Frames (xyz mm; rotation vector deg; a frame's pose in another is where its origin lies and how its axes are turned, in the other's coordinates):
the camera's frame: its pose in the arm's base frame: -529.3 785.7 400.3 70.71 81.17 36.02
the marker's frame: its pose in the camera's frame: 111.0 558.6 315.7 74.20 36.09 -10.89
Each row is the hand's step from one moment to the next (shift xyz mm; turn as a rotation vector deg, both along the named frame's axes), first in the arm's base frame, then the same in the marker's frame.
Working: the arm's base frame: its pose in the marker's frame: -957.1 -162.0 790.1 102.33 141.07 -9.31

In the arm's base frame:
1: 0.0 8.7 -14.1 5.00 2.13 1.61
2: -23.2 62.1 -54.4 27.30 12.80 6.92
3: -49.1 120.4 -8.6 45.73 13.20 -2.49
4: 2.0 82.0 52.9 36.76 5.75 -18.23
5: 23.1 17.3 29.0 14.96 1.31 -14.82
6: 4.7 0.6 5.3 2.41 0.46 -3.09
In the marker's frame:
1: 8.1 4.7 13.7 0.50 5.13 -2.36
2: 65.4 5.0 55.2 3.83 28.64 -11.04
3: 129.5 -7.8 11.7 -1.64 47.44 -4.31
4: 78.1 19.7 -55.1 -6.18 38.94 12.74
5: 9.7 22.9 -32.4 -3.60 16.58 12.54
6: -0.8 3.9 -5.9 -0.35 2.85 2.71

